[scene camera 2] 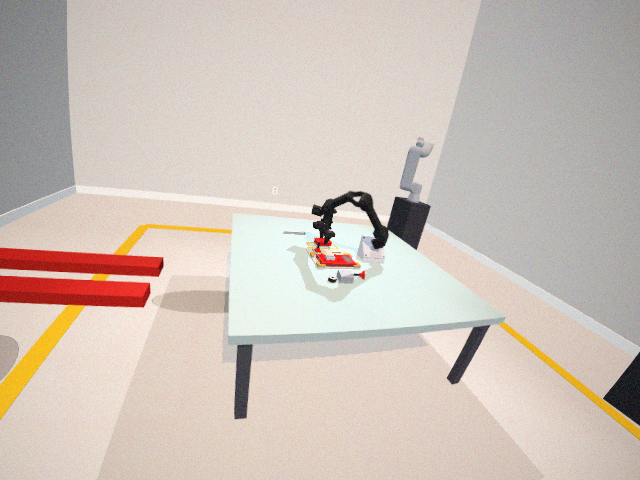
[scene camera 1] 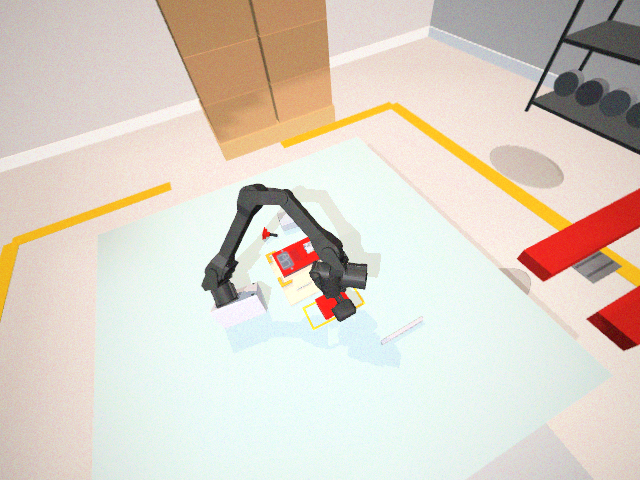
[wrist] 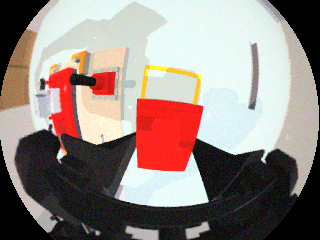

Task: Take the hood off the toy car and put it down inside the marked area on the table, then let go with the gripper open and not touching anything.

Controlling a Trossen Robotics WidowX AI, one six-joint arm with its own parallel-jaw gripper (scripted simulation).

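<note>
Scene camera 1: the gripper (scene camera 1: 333, 302), a toy car (scene camera 1: 293, 258). Wrist view: the car (wrist: 67, 121), the gripper (wrist: 165, 137).
</note>
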